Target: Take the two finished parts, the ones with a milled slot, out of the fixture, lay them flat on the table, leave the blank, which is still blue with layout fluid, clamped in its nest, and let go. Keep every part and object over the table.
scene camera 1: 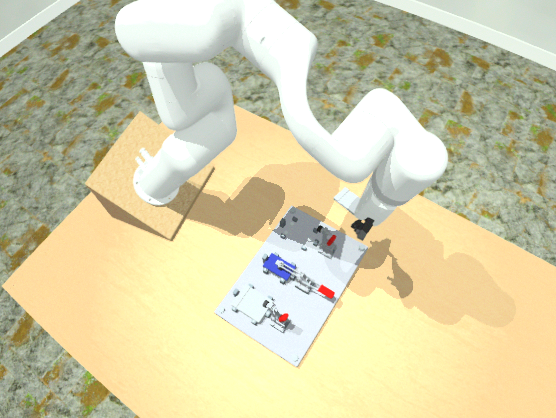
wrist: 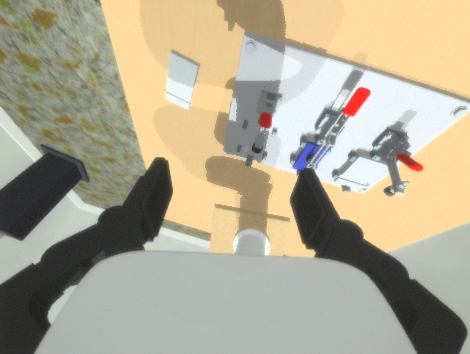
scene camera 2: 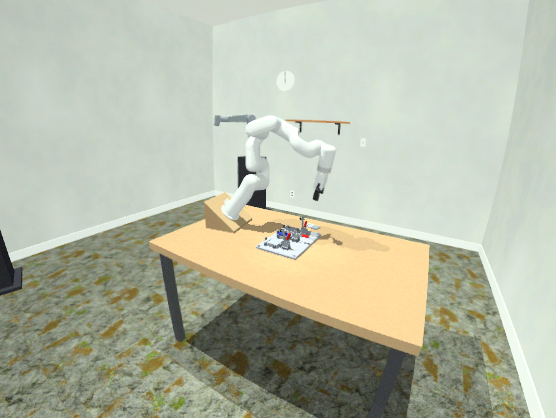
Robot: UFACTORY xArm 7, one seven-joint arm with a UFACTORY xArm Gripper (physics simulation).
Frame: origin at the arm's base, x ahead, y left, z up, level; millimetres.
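Seen in the pictures: gripper, between the fingertips: [wrist: 234,179] [scene camera 2: 317,196]; arm's base, origin of its link: [scene camera 1: 156,182] [wrist: 251,245] [scene camera 2: 230,212].
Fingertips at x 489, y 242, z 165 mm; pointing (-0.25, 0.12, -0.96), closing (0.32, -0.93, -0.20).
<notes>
Offsets run from my fingertips to a thing's middle. "spot": to the spot under its first point.
One pale finished part @(123 mm left, 107 mm back, 243 mm down) [scene camera 1: 346,201] [scene camera 2: 313,227] [wrist: 182,77] lies flat on the table behind the fixture plate @(spot: 222 mm right, 71 mm ahead, 233 mm down) [scene camera 1: 310,337] [wrist: 422,102], its slot line visible in the wrist view. The other finished part @(266 mm right, 79 mm back, 220 mm down) [scene camera 1: 251,304] [wrist: 361,172] sits in the near end nest; that nest's clamp is raised. The blue blank @(158 mm right, 100 mm back, 217 mm down) [scene camera 1: 272,270] [scene camera 2: 281,233] [wrist: 303,156] sits in the middle nest under its lowered clamp arm. The far nest is empty, with its clamp raised. My gripper [scene camera 1: 362,228] [scene camera 2: 317,193] [wrist: 234,179] is open and empty, high above the table beyond the fixture's far end.
The red clamp handles @(128 mm right, 26 mm ahead, 192 mm down) [scene camera 1: 326,291] @(245 mm right, 9 mm ahead, 183 mm down) [scene camera 1: 284,317] @(spot: 40 mm right, 43 mm back, 151 mm down) [scene camera 1: 331,240] [wrist: 356,102] [wrist: 410,162] [wrist: 265,120] stand along one side of the nests. The wooden wedge base [scene camera 1: 112,192] [scene camera 2: 215,216] carries the arm. The table's back edge runs behind the loose part.
</notes>
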